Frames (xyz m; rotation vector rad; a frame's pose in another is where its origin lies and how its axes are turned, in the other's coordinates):
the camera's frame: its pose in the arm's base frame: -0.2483 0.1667 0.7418 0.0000 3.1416 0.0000
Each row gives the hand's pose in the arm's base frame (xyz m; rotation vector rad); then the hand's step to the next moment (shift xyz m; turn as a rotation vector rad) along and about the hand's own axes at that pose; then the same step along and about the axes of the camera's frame.
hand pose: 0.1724 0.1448 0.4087 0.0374 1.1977 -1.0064
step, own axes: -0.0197 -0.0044 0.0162 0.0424 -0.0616 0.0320
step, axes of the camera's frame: -0.0091 0.0014 -0.0242 0.0165 -0.0792 -0.0089
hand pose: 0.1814 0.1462 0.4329 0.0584 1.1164 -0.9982
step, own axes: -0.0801 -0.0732 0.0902 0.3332 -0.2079 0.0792
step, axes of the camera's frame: -0.0084 -0.0369 -0.1359 0.0623 -0.3739 0.1296
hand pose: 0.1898 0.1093 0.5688 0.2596 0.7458 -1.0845
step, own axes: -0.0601 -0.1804 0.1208 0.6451 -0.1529 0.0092
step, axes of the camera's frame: 0.1216 -0.1065 -0.1569 -0.0361 -0.5304 0.3962
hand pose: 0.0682 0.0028 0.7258 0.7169 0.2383 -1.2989
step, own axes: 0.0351 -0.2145 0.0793 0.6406 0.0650 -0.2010
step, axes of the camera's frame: 0.2082 -0.0953 0.0331 -0.2856 -0.3800 0.4786
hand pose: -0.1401 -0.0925 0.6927 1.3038 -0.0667 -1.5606
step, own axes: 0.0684 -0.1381 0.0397 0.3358 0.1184 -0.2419
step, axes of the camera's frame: 0.1099 -0.0087 0.1148 -0.3061 -0.1635 0.2546
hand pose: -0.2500 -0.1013 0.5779 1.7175 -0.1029 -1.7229
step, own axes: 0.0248 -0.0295 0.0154 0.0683 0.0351 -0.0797
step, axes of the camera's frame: 0.0231 0.0034 0.0343 -0.0944 -0.0292 0.0499
